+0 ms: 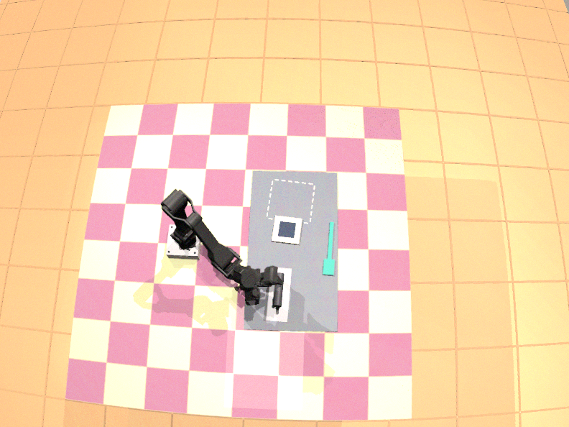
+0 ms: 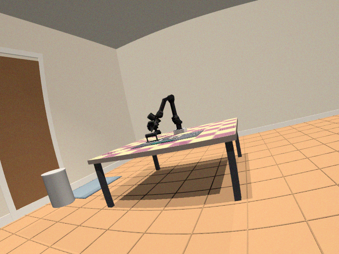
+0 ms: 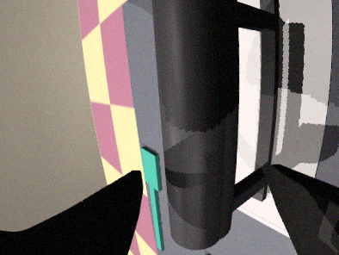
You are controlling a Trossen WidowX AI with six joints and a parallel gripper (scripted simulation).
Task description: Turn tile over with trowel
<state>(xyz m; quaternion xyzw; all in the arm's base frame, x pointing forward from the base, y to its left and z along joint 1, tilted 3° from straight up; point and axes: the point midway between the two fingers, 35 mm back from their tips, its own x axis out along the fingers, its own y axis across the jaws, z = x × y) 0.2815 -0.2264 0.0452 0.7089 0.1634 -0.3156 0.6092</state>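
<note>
The trowel is 4 cm below my gripper tip and 1 cm ahead of it. Also, from my gripper tip: square tile (22 cm to the left, 7 cm below, 7 cm ahead); then grey mat (15 cm to the left, 9 cm below, 8 cm ahead); then teal long-handled tool (22 cm ahead, 10 cm to the left, 7 cm below).
</note>
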